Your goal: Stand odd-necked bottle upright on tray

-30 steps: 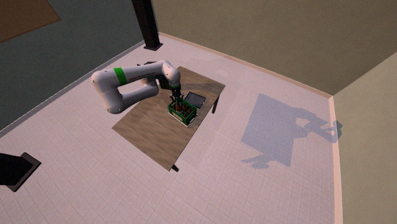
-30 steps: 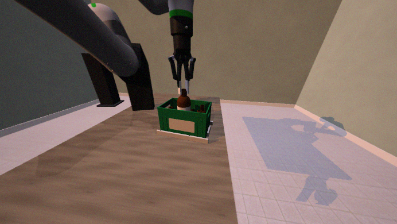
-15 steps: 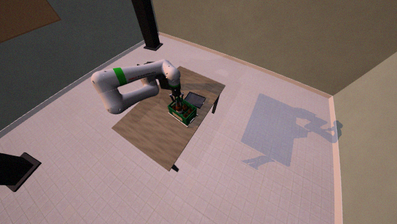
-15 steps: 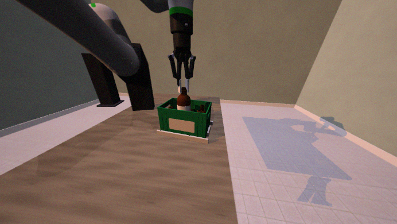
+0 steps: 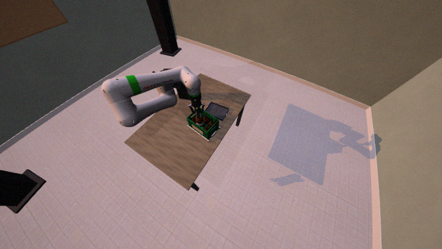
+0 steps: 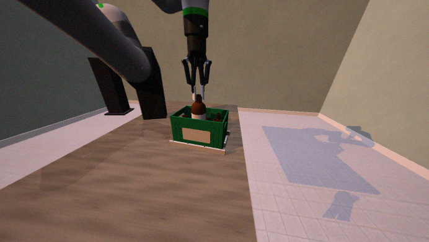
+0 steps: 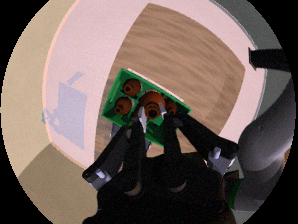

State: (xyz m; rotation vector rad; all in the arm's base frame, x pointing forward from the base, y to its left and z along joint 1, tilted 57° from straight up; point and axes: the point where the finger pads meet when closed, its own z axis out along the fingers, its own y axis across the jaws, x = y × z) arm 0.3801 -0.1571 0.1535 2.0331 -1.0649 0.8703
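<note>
Right now the brown bottle is 90 mm below my hand. The rest, counted from my hand: dark tray: 310 mm to the left, 280 mm below, 60 mm ahead; green crate: 210 mm below, 40 mm to the left, 10 mm ahead.
</note>
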